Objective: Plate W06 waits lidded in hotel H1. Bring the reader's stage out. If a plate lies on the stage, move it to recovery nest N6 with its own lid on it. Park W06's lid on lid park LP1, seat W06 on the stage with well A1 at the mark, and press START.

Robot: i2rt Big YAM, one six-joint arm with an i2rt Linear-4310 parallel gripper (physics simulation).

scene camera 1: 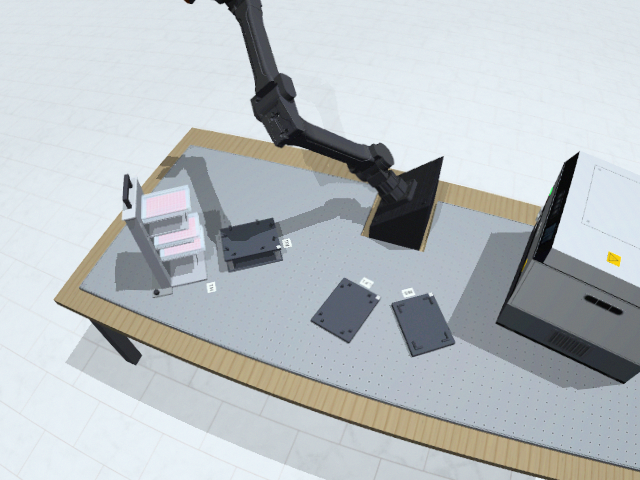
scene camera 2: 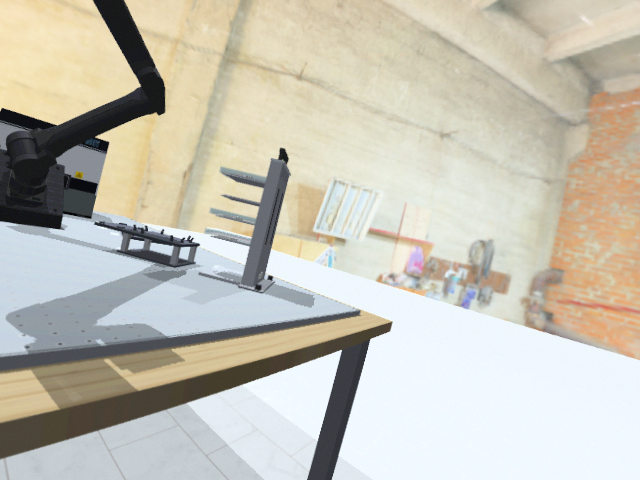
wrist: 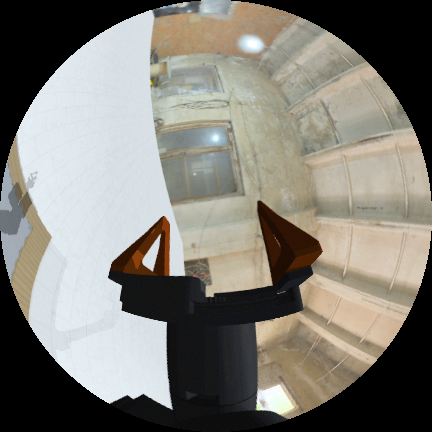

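Where they show: gripper, between the fingertips: (wrist: 209, 212); arm's base, origin of its link: (scene camera 1: 399, 197) (scene camera 2: 26, 187).
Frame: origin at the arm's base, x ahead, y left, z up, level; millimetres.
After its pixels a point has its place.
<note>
My gripper (wrist: 209, 212) @[x -95, y -741, z 576 mm] is open and empty, with its orange fingers wide apart. It is high and beyond the table's edge; a bit of orange shows at the top edge of scene camera 1. The hotel (scene camera 1: 148, 248) @[x 487, y -533, z 94 mm] (scene camera 2: 264, 227) @[x 385, y -630, z 54 mm] stands upright at the table's left end and bears several plates with pink wells; lids and W06 cannot be told apart. A flat dark pad (scene camera 1: 346, 310) @[x 371, y -31, z -87 mm], whose label looks like LP1, lies mid-table. A dark nest with corner brackets (scene camera 1: 422, 324) @[x 343, y 172, z -84 mm] lies right of it; its label is hard to read. The reader (scene camera 1: 578, 289) @[x 289, y 489, z 170 mm] (scene camera 2: 88, 180) @[x 225, y 373, z 66 mm] is at the right; no stage shows outside it.
A raised dark stand (scene camera 1: 251, 240) @[x 280, y -356, z -37 mm] (scene camera 2: 155, 235) @[x 254, y -363, z -36 mm] with short pegs stands between the hotel and the arm base (scene camera 1: 400, 222) @[x 94, y 30, z -2 mm] (scene camera 2: 31, 206) @[x 17, y -49, z -47 mm]. Its label is unclear. The arm reaches up over the table's far edge. The hotel's black handle (scene camera 1: 127, 191) @[x 446, y -566, z 253 mm] (scene camera 2: 282, 154) @[x 404, y -608, z 241 mm] tops its column.
</note>
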